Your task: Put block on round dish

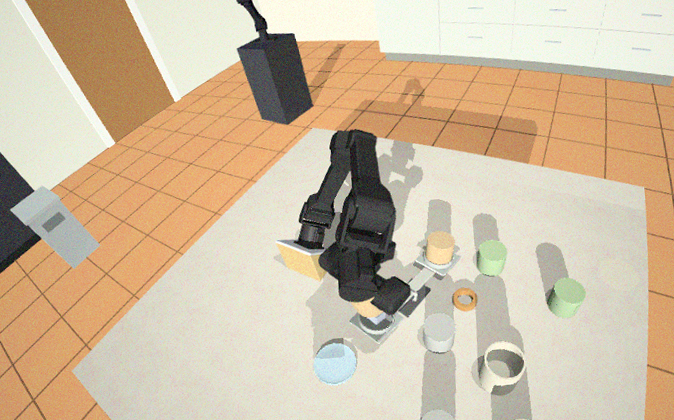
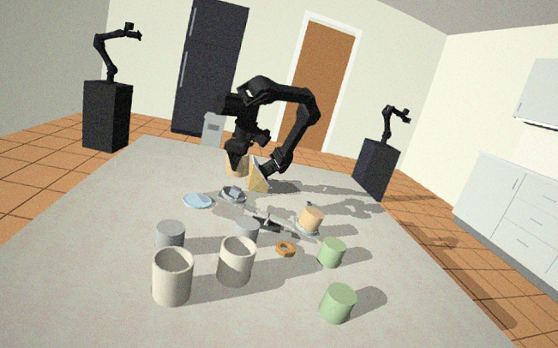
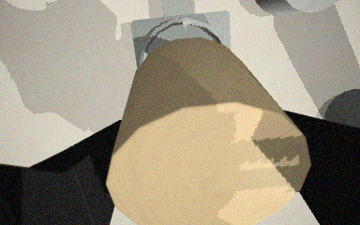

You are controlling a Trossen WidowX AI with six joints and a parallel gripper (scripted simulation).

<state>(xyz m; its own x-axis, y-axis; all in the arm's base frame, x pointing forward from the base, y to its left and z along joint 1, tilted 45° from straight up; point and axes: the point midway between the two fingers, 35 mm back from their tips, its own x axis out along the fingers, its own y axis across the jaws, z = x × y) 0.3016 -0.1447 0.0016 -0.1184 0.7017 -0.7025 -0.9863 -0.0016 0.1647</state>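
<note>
Right now my gripper tip is 10 mm to the right of the grey block and 80 mm above it. Also, from my gripper tip: light blue round dish (40 mm behind, 110 mm to the right, 170 mm below).
</note>
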